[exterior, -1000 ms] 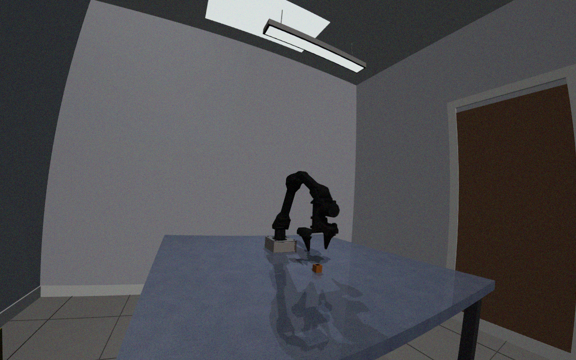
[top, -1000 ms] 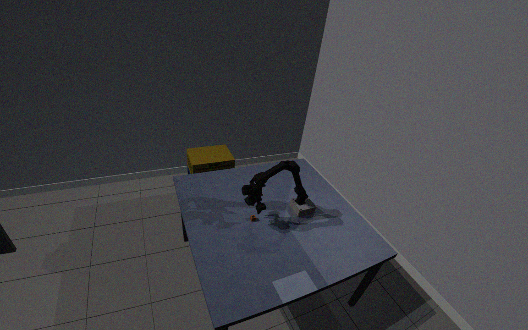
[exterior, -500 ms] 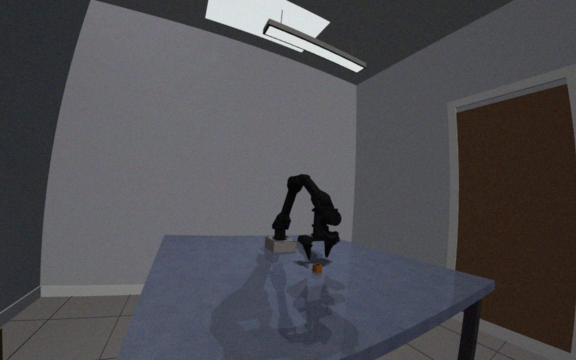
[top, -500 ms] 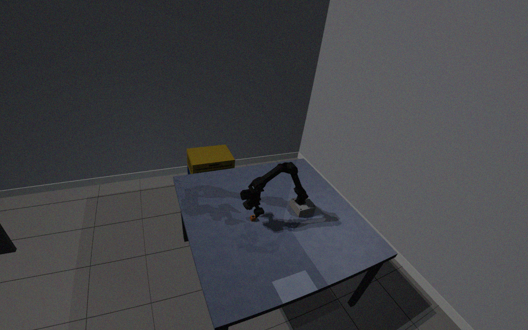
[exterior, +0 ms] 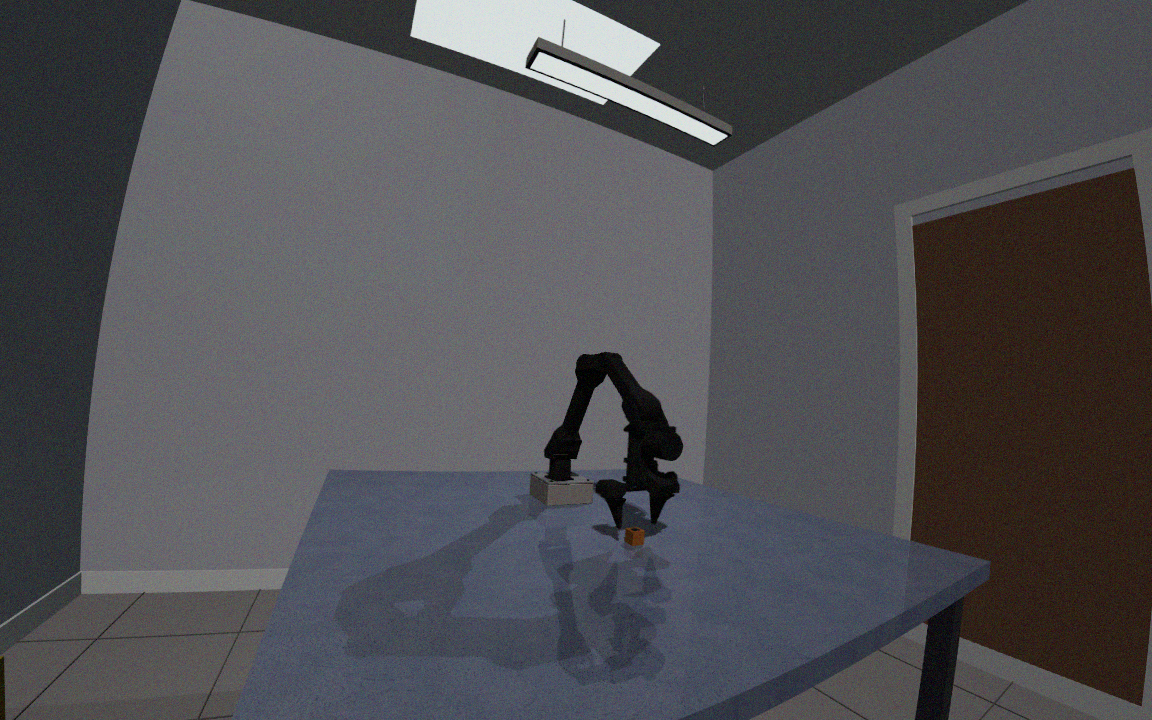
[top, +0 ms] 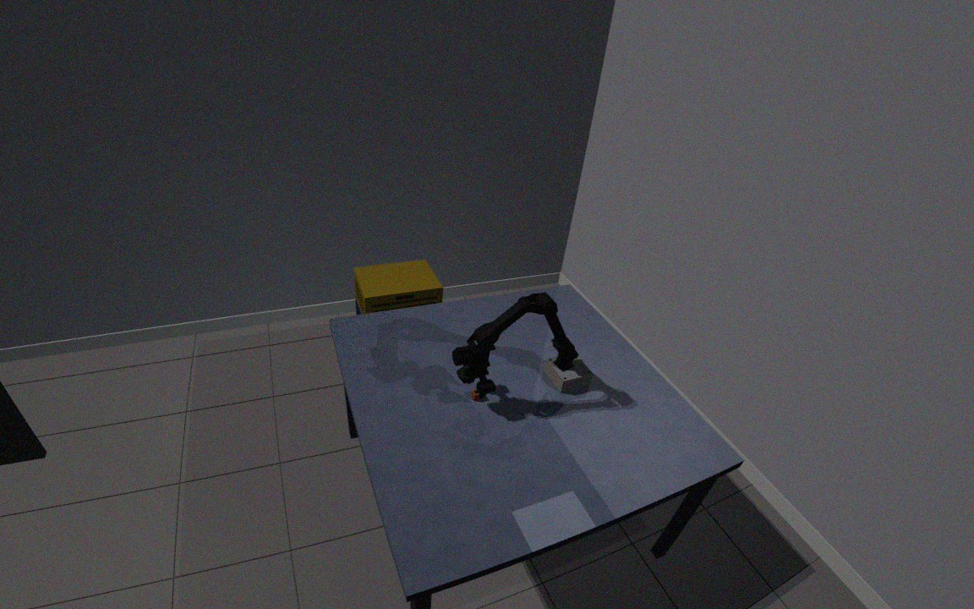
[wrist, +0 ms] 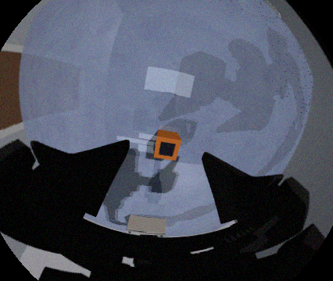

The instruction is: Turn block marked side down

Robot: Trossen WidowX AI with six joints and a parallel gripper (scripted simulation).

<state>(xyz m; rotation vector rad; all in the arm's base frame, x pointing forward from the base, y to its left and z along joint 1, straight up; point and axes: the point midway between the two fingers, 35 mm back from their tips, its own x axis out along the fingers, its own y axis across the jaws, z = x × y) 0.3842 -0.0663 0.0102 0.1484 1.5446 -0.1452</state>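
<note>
Now: the orange block 2 cm below my gripper tip.
</note>
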